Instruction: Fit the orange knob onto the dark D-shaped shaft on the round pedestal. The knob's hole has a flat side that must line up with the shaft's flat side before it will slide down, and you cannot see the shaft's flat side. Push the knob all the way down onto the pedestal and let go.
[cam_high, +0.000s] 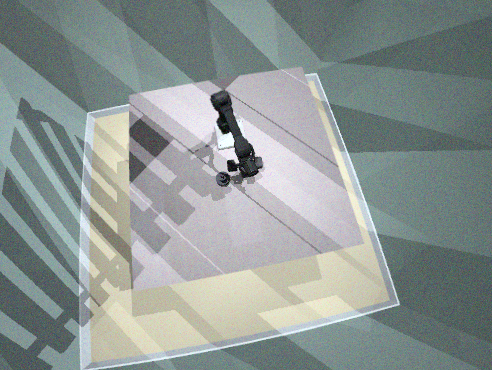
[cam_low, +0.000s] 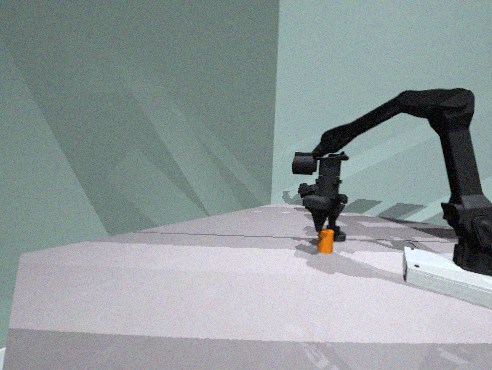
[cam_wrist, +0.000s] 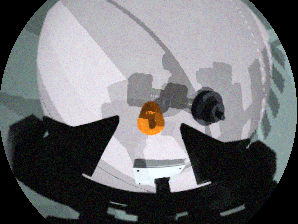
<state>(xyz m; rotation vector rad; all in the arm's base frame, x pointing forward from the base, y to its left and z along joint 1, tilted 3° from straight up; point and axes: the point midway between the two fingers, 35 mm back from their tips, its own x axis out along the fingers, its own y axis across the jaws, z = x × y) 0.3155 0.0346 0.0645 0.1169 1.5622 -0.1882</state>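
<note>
The orange knob lies 30 mm below my gripper tip. The rest, counted from my gripper tip: dark round pedestal: 140 mm to the right, 30 mm below, 10 mm behind.
</note>
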